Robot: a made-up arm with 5 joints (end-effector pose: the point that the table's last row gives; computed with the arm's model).
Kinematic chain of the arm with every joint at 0, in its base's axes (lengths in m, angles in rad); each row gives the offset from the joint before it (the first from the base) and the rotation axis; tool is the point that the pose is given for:
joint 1: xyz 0 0 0.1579 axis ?
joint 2: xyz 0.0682 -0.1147 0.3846 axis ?
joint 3: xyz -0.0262 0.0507 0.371 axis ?
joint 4: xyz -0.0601 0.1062 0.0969 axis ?
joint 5: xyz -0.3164 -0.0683 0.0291 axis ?
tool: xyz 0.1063 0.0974 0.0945
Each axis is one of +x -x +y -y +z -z.
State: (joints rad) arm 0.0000 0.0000 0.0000 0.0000 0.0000
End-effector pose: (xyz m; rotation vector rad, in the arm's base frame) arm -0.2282 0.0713 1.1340 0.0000 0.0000 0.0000
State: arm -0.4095 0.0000 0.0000 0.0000 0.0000
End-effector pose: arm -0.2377 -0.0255 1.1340 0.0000 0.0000 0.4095
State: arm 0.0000 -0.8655 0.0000 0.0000 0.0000
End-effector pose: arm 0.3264 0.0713 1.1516 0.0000 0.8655 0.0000
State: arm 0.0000 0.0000 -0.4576 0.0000 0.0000
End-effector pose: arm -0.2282 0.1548 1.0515 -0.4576 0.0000 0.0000
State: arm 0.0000 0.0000 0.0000 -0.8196 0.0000
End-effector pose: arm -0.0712 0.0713 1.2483 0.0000 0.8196 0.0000
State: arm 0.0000 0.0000 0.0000 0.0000 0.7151
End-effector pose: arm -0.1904 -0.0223 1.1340 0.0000 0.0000 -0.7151
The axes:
joint 1: -z
joint 2: -y
joint 3: +x
joint 4: -y
joint 5: -z

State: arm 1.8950 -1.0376 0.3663 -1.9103 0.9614
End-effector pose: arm -0.3253 -0.5372 0.7609 1.7482 2.3782 -0.2474
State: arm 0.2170 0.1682 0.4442 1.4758 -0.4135
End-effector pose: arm -0.1762 0.1956 0.8089 -0.1245 -1.6507 -0.1535
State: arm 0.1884 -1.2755 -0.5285 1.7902 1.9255
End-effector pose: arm 0.2224 -0.2869 0.7613 0.4057 -0.3724 -1.5334
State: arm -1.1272 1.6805 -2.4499 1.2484 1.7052
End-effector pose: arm -0.1148 -0.3740 0.2130 -0.5932 2.9721 0.6303
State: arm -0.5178 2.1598 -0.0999 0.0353 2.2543
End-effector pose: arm -0.1012 -0.2287 -0.1166 2.3539 -0.5068 -1.0169
